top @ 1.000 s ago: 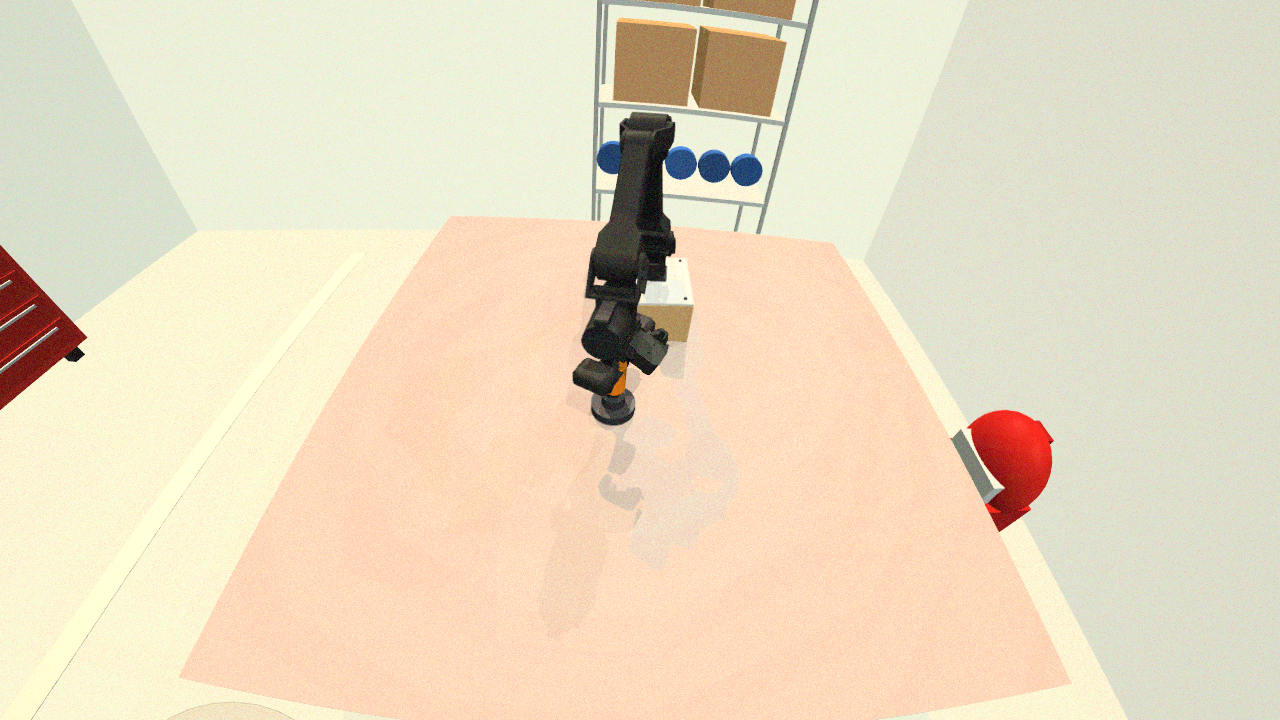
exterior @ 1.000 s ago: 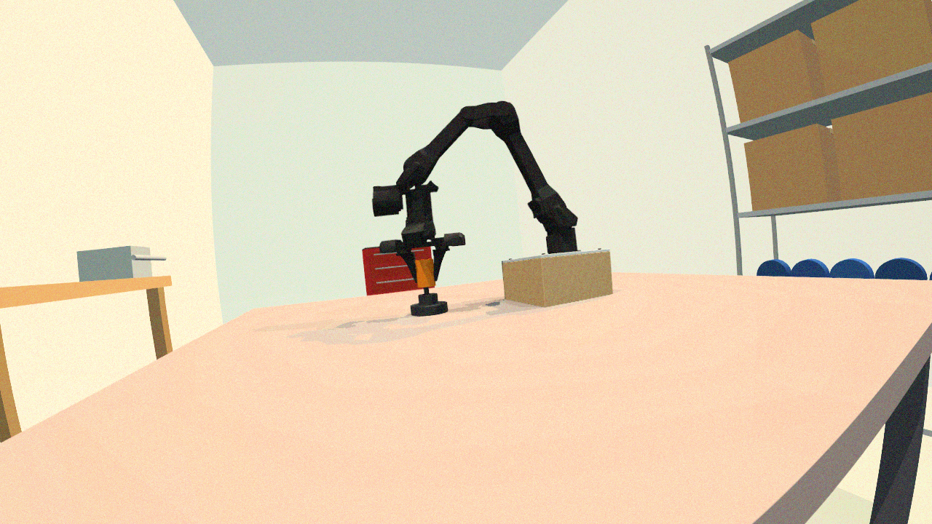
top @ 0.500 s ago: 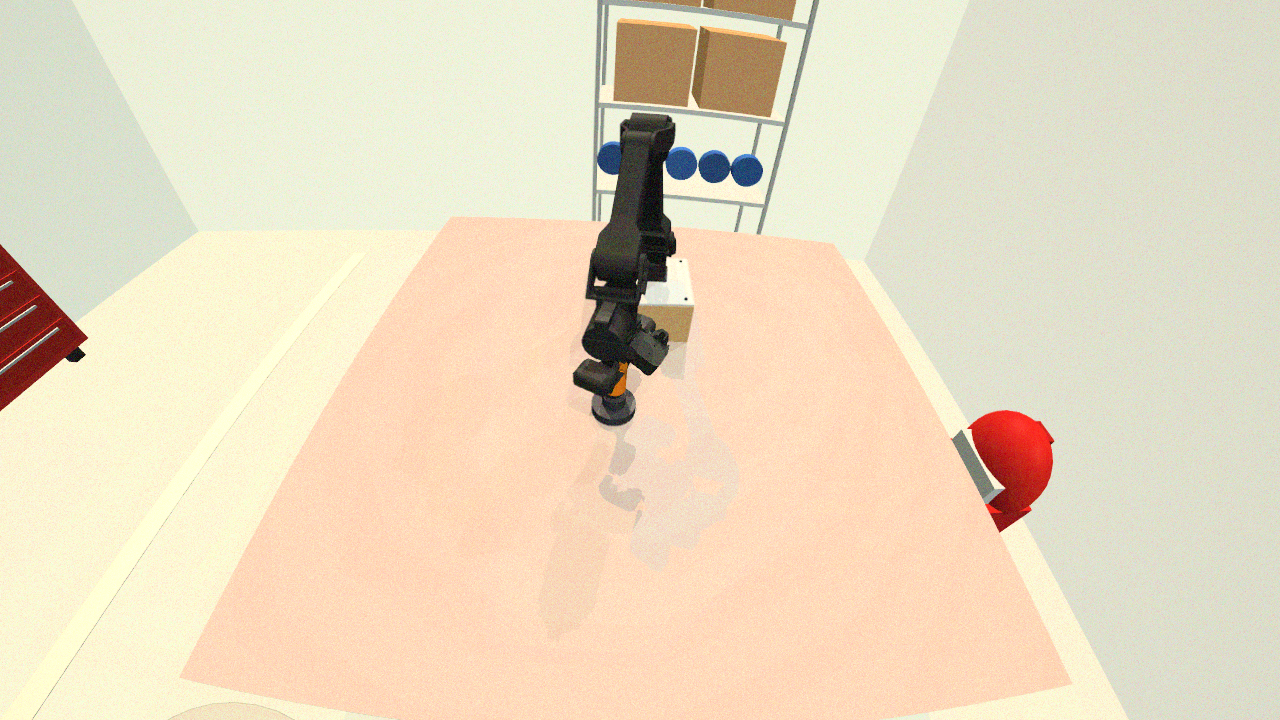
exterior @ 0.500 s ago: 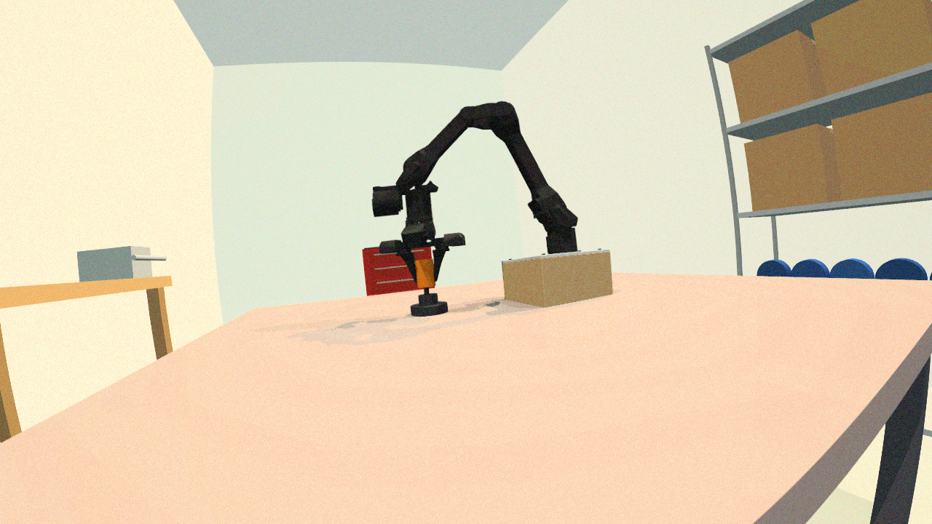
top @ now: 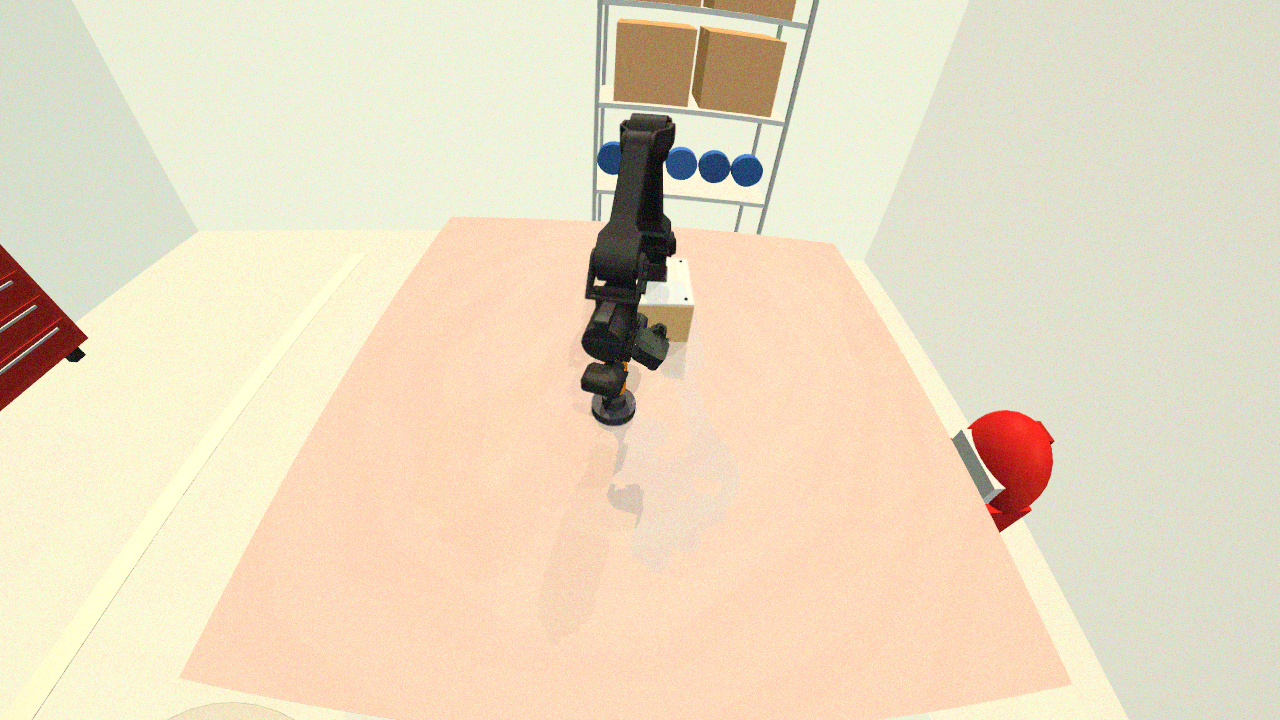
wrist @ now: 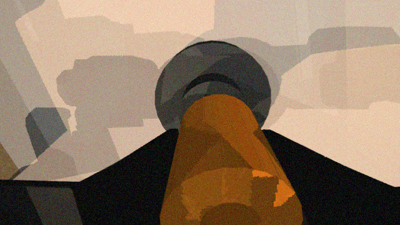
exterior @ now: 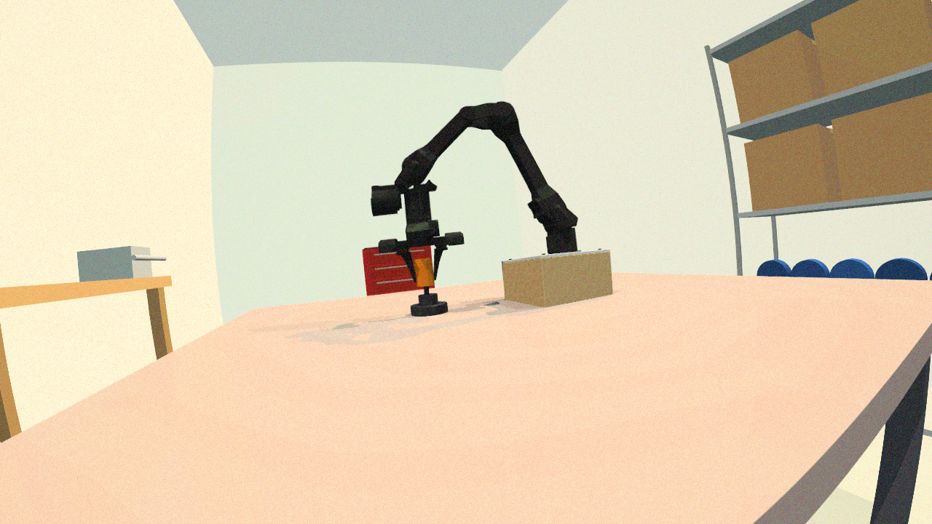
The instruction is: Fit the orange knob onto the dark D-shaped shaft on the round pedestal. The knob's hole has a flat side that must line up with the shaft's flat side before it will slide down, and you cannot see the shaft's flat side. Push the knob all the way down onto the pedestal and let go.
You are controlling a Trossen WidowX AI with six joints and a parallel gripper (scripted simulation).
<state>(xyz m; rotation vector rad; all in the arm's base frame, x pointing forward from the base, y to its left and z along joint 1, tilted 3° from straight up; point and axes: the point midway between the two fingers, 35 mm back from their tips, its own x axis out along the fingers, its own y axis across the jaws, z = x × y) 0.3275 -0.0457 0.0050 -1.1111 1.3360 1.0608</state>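
Right now the orange knob is 20 mm above my gripper tip. From my gripper tip the other things lie so: dark round pedestal: 40 mm below.
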